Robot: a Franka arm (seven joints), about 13 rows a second.
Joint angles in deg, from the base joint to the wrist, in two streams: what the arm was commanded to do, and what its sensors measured. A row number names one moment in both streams.
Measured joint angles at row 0:
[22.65 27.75 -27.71 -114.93 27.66 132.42 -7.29]
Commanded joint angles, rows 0 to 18:
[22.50 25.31 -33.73 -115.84 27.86 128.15 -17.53]
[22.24 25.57 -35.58 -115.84 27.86 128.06 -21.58]
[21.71 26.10 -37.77 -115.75 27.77 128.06 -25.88]
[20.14 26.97 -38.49 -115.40 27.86 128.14 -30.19]
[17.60 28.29 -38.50 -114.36 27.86 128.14 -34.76]
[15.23 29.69 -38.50 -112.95 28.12 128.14 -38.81]
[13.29 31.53 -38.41 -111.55 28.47 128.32 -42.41]
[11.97 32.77 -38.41 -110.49 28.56 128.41 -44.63]
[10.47 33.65 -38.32 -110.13 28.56 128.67 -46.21]
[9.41 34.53 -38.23 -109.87 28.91 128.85 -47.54]
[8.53 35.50 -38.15 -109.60 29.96 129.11 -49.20]
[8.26 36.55 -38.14 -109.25 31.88 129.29 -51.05]
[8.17 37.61 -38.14 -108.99 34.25 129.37 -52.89]
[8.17 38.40 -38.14 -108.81 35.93 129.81 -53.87]
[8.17 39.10 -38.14 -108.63 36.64 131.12 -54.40]
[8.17 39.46 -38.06 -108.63 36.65 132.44 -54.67]
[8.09 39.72 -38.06 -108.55 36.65 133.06 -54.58]
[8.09 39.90 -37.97 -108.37 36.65 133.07 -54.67]
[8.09 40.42 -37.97 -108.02 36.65 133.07 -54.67]
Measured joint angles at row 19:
[8.34 39.43 -37.97 -109.34 35.17 132.82 -53.33]
